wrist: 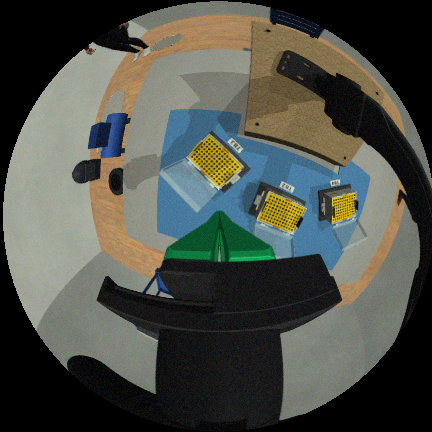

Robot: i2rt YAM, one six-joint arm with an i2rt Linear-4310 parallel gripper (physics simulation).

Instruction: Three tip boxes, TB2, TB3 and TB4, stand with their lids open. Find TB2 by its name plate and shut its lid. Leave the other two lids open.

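Places are measured from the arm's base along level axes (x left, y back, z up), in centimetres.
Pixels of known places: gripper, fingertip midpoint: (218, 216); arm's base at its link origin: (326, 86).
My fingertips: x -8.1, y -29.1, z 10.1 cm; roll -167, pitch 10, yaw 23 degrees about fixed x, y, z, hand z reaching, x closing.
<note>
For each thing: its top centre in the pictures, then the offset to it from my fingertips. Level surfaces: height alone.
- TB2 at its top centre: (283, 215) dx +14.8, dy -2.3, dz -21.9 cm
- TB3 at its top centre: (212, 160) dx -6.7, dy +2.3, dz -21.9 cm
- TB4 at its top centre: (347, 208) dx +33.8, dy +9.8, dz -21.9 cm
- blue mat at its surface level: dz -29.4 cm
Three tip boxes with yellow tip racks stand on the blue mat with clear lids open. TB2 (281, 212) is the middle one; its name plate (286, 187) lies beside it, and its clear lid (276, 241) hangs open on the near side, partly hidden by my gripper. TB3 (215, 161) is at the left, its lid (189, 184) open toward the lower left. TB4 (343, 206) is at the right, its lid (350, 234) open toward the near side. My gripper (218, 216) has green fingers, shut and empty, above the mat to the left of TB2 and below TB3.
A blue mat (172, 220) lies on the grey and wooden table. A brown board (295, 115) with the black arm base stands at the upper right. A blue cylinder device (116, 135) and a black round object (116, 181) are at the left edge.
</note>
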